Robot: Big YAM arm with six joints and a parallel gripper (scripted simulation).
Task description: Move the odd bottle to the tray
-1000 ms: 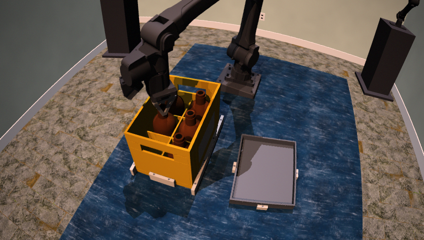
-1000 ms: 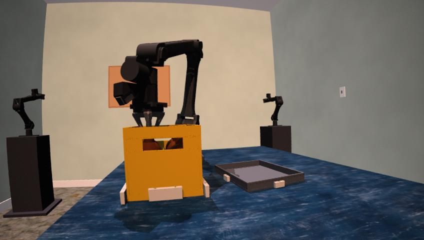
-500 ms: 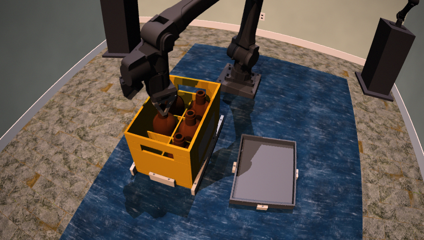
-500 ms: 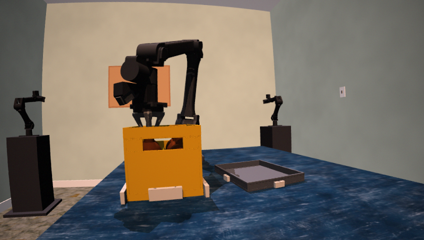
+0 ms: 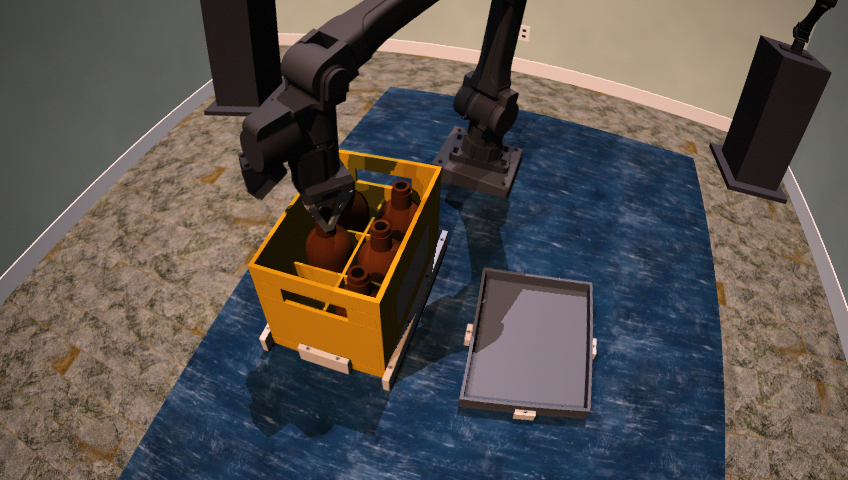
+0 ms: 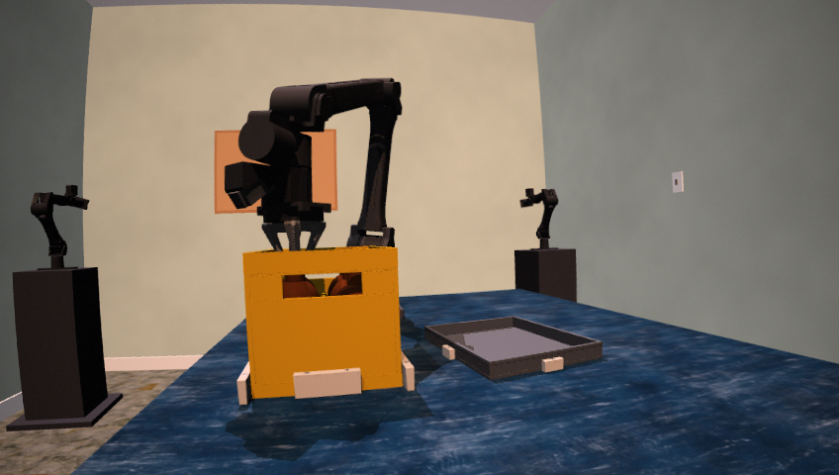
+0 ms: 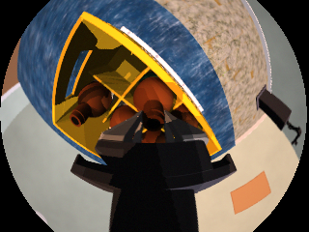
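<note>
Now: hand 4 cm to the right of the orange crate and 7 cm above it. The rest, counted from my hand: dark grey tray: 5 cm ahead, 32 cm to the left, 14 cm below.
</note>
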